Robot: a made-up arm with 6 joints.
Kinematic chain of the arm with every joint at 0, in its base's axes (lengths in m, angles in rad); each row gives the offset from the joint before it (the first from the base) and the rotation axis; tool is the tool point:
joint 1: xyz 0 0 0.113 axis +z
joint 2: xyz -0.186 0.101 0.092 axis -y
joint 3: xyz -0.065 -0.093 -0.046 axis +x
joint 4: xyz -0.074 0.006 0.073 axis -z
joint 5: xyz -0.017 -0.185 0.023 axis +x
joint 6: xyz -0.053 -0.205 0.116 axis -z
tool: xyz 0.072 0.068 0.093
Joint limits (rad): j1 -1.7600..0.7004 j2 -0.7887..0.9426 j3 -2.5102..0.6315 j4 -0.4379..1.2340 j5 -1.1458..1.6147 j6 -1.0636..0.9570
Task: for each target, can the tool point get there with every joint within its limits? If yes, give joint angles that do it. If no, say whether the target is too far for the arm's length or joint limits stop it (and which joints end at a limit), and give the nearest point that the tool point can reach.
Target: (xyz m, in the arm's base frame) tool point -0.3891 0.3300 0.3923
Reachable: yes | joints -0.2440 0.0381 -0.9122 0.5609 -0.7435 -0.8262
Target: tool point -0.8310 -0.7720 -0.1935
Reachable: no: too far | nearest point -0.5575 -0.5179 -0.0354 | short by 0.405 m
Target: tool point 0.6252 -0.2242 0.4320
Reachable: no: joint limits stop it (at a limit: joint 1, joint 2, joint 6) | nearest point 0.4286 -0.0366 0.3749 | short by 0.278 m
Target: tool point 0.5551 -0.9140 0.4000
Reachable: no: too far | nearest point 0.1311 -0.5356 0.3319 | short by 0.572 m
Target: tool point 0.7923 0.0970 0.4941
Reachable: no: joint limits stop it (at a limit: joint 1, joint 2, joint 6) | nearest point 0.5375 0.1719 0.4160 | short by 0.277 m
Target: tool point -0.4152 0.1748 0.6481
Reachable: yes | joints -0.9826 -0.6513 -0.4167 0.7234 0.6513 0.4631
